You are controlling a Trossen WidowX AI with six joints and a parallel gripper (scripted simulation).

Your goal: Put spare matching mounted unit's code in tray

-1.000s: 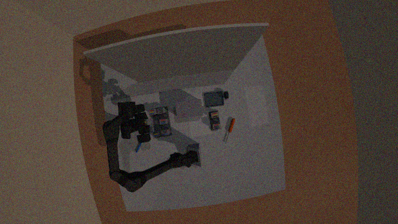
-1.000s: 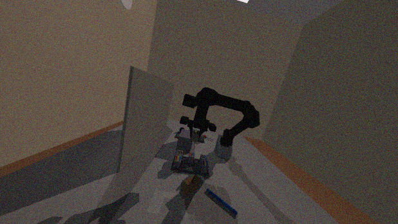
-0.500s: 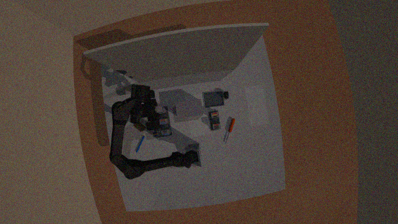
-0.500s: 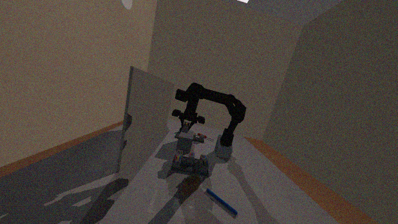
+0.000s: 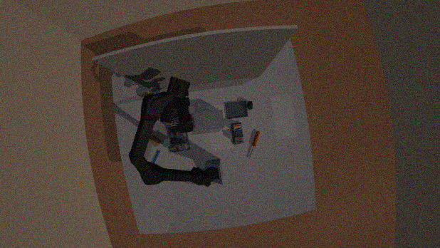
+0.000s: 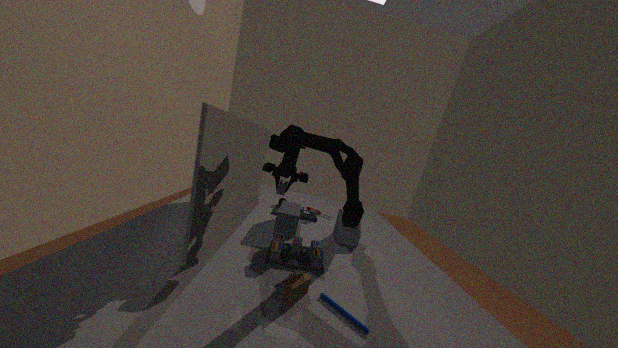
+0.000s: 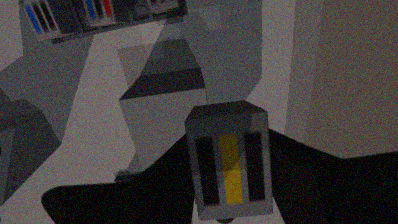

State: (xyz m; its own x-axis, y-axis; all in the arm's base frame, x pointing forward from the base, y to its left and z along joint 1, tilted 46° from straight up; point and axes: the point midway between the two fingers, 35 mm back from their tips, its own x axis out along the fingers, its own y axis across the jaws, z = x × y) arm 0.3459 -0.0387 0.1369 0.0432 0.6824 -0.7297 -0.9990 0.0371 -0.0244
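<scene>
The black puck lies 340 mm to the right of my gripper tip and 170 mm below it. The rest, counted from my gripper tip: dark spare (30 mm above); white wall panel (200 mm ahead, 90 mm to the right, 30 mm above); brown block (120 mm behind, 290 mm to the left, 170 mm below).
</scene>
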